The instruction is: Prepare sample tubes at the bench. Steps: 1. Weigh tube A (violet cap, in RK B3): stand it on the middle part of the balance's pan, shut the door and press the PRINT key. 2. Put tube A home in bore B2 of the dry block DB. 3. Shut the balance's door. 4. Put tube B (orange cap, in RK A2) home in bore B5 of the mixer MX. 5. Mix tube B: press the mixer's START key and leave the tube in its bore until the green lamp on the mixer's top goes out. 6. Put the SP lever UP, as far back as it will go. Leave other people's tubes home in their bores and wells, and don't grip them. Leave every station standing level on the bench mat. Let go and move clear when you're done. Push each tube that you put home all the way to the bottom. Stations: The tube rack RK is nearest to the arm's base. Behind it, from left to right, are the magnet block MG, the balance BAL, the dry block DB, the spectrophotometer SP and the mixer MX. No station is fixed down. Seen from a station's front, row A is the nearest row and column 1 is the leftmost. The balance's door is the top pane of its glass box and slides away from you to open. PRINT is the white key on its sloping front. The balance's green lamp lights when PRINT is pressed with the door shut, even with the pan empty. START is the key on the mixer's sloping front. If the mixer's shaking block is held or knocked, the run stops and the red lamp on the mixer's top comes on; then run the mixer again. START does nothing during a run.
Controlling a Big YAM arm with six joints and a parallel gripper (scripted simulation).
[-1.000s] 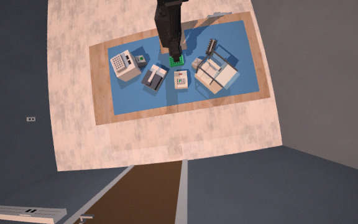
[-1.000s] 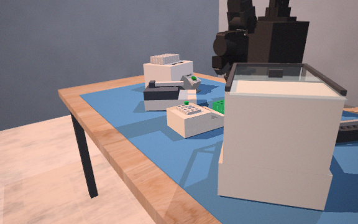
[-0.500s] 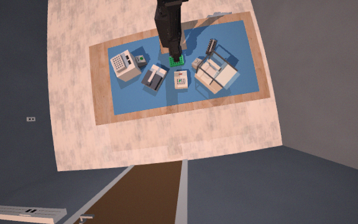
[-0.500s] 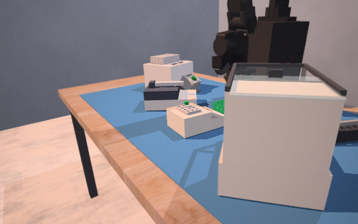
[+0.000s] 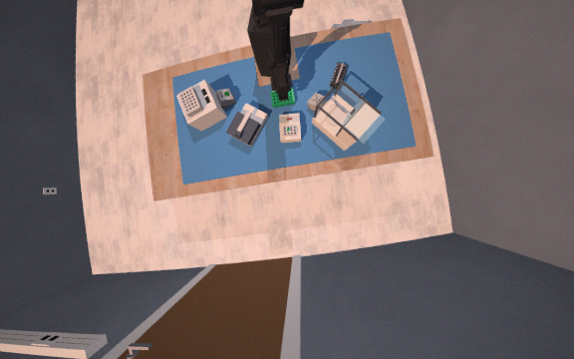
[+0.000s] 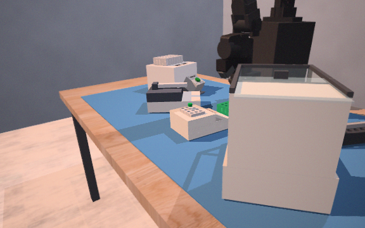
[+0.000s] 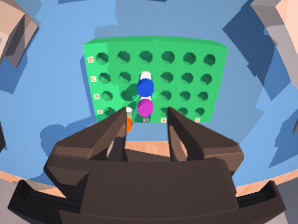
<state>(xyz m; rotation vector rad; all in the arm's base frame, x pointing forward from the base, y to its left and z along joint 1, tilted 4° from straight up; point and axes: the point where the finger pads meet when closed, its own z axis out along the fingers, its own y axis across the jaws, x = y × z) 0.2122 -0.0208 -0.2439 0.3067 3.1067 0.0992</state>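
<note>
The blue-capped tube is 3 cm below my hand and 2 cm ahead of it. The rest, counted from my hand: dry block: 20 cm ahead, 3 cm to the right, 3 cm below; then rack: 5 cm below, 1 cm to the right, 1 cm ahead; then orange-capped tube: 3 cm below, 2 cm to the left, 1 cm behind.
</note>
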